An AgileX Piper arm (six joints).
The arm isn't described. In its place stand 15 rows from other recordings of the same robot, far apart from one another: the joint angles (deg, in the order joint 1, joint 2, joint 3, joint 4, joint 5, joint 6), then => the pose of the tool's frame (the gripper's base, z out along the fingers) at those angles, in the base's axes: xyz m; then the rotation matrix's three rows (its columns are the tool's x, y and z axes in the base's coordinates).
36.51, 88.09, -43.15, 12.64, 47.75, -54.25 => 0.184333 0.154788 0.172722; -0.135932 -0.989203 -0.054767; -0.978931 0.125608 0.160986; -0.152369 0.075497 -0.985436
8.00, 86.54, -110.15, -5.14, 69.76, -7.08 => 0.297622 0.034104 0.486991; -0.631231 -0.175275 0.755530; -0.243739 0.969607 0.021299; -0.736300 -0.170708 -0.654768
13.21, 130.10, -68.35, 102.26, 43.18, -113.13 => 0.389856 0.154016 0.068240; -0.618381 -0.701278 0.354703; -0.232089 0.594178 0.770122; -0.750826 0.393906 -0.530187
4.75, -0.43, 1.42, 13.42, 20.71, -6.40 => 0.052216 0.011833 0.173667; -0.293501 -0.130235 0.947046; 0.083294 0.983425 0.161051; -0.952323 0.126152 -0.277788
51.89, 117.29, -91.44, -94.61, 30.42, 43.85 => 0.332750 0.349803 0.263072; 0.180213 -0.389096 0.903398; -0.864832 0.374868 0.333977; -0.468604 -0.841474 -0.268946
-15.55, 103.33, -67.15, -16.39, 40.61, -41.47 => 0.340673 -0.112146 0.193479; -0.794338 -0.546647 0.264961; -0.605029 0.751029 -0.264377; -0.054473 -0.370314 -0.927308
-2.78, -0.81, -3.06, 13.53, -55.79, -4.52 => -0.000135 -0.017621 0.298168; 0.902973 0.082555 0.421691; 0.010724 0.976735 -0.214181; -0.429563 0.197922 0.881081
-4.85, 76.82, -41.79, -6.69, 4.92, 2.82 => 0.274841 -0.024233 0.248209; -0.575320 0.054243 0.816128; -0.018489 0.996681 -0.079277; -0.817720 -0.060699 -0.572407
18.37, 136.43, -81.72, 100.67, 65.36, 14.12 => 0.397985 0.217809 0.093563; -0.424162 0.900465 0.096176; 0.230216 0.004505 0.973129; 0.875835 0.434906 -0.209212
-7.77, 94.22, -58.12, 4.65, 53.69, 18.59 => 0.291839 -0.033822 0.200666; -0.871964 0.479227 0.100100; 0.485590 0.872622 0.052274; -0.062299 0.094189 -0.993603
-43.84, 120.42, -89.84, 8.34, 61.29, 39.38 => 0.308990 -0.280675 0.168417; -0.054685 0.989960 0.130342; 0.997517 0.048360 0.051207; 0.044390 0.132818 -0.990146
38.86, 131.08, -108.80, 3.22, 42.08, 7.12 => 0.392672 0.320793 0.178784; -0.766546 -0.522451 0.373433; -0.405590 0.844708 0.349235; -0.497901 0.116244 -0.859408
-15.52, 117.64, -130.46, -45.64, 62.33, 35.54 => 0.422693 -0.177183 0.412195; -0.424212 0.791977 0.439109; 0.259202 0.570806 -0.779098; -0.867674 -0.216685 -0.447425
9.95, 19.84, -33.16, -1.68, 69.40, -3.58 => 0.035651 0.003719 0.284073; -0.752915 -0.211065 0.623354; -0.205902 0.975173 0.081492; -0.625079 -0.066994 -0.777681
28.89, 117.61, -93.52, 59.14, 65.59, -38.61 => 0.342889 0.270451 0.241629; -0.768877 -0.616518 -0.169508; -0.473237 0.370434 0.799265; -0.429970 0.694754 -0.576578
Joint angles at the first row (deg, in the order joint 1, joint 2, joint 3, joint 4, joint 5, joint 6):
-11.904 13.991 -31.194 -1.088 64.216 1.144
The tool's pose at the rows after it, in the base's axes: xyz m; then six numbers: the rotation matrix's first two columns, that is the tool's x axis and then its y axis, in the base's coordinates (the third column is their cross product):
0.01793 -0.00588 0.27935 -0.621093 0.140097 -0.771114 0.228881 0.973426 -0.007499
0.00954 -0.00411 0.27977 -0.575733 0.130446 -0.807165 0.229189 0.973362 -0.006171
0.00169 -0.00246 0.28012 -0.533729 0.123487 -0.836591 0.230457 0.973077 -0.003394
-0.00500 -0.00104 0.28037 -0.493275 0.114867 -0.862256 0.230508 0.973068 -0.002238
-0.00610 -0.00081 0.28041 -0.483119 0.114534 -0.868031 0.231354 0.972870 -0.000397
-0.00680 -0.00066 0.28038 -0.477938 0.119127 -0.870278 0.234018 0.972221 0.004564
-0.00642 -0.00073 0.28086 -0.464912 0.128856 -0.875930 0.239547 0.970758 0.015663
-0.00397 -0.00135 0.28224 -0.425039 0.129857 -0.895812 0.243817 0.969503 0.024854
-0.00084 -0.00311 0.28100 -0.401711 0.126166 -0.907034 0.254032 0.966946 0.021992
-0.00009 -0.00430 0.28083 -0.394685 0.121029 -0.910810 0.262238 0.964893 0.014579
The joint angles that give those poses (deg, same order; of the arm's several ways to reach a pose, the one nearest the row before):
-11.910 10.661 -30.192 -1.437 64.089 1.139
-11.906 7.379 -30.055 -1.440 63.867 1.142
-11.902 4.443 -30.055 -1.444 63.842 1.253
-11.906 1.882 -30.054 -1.440 63.614 1.250
-11.902 1.385 -30.014 -1.444 63.410 1.359
-11.904 1.124 -30.013 -1.442 63.409 1.676
-11.902 1.015 -29.926 -1.444 62.750 2.392
-11.907 0.802 -29.400 -1.557 59.954 3.036
-11.903 0.761 -28.446 -2.400 57.586 3.615
-11.904 0.763 -28.189 -3.179 56.857 3.863

